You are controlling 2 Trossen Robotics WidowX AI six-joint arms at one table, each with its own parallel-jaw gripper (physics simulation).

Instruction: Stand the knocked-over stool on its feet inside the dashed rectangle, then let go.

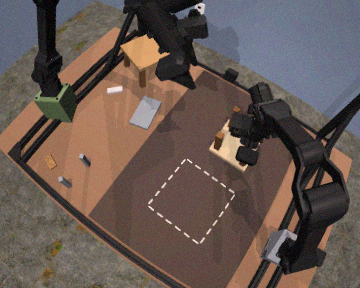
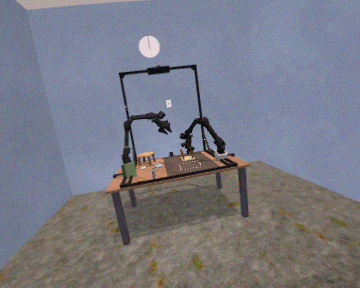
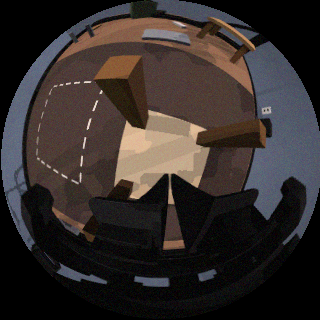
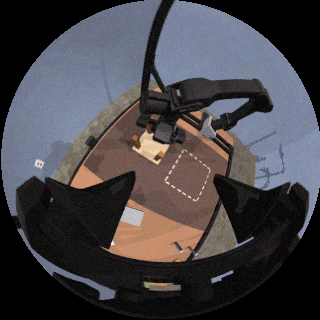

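Seen in the pictures: left gripper, between the fingertips: (image 1: 241,140) (image 2: 187,154) (image 3: 168,176); right gripper, between the fingertips: (image 1: 195,76) (image 2: 169,133) (image 4: 176,176); left arm's base, origin of its link: (image 1: 290,250) (image 2: 220,151) (image 4: 212,125); right arm's base, origin of its link: (image 1: 51,91) (image 2: 127,163).
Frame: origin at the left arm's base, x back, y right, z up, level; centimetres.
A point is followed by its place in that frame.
Observation:
The light wooden stool (image 1: 228,145) @[x -31.2, y 23.1, z -6.0 cm] (image 2: 187,156) @[x -28.3, y 27.1, z -5.5 cm] (image 3: 161,149) @[x -30.8, y 24.2, z -6.0 cm] (image 4: 146,148) @[x -32.4, y 26.3, z -6.0 cm] lies upside down on the dark mat, seat on the table and brown legs pointing up. It sits just outside the dashed rectangle (image 1: 206,172) @[x -33.2, y 11.4, z -7.4 cm] (image 3: 88,123) @[x -33.2, y 11.2, z -7.4 cm] (image 4: 174,164) @[x -32.8, y 11.2, z -7.4 cm], beyond its far right side. My left gripper (image 1: 247,143) @[x -28.1, y 25.0, z -2.2 cm] (image 2: 188,150) @[x -28.1, y 25.0, z -2.2 cm] (image 3: 168,176) @[x -28.1, y 25.0, z -2.2 cm] (image 4: 154,139) @[x -28.1, y 25.0, z -2.2 cm] hangs over the seat between the legs, fingers shut together with nothing between them. My right gripper (image 1: 184,80) @[x -45.4, y 18.2, z 24.5 cm] (image 2: 167,131) @[x -45.4, y 18.2, z 24.5 cm] (image 4: 176,176) @[x -45.4, y 18.2, z 24.5 cm] is open and empty, high above the back of the table.
An upright orange stool (image 1: 142,52) @[x -74.0, y 35.5, z 3.3 cm] stands at the back left. A grey plate (image 1: 146,112) @[x -61.7, y 19.6, z -6.9 cm], a white block (image 1: 114,90) @[x -77.8, y 21.3, z -6.7 cm], two small grey blocks (image 1: 84,160) @[x -67.0, y -7.2, z -2.3 cm] (image 1: 64,182) @[x -68.0, y -16.5, z -2.0 cm] and an orange tile (image 1: 50,161) @[x -79.9, y -13.9, z -7.0 cm] lie on the left. A green box (image 1: 57,104) @[x -84.7, y 1.6, z 4.2 cm] sits at the right arm's base.

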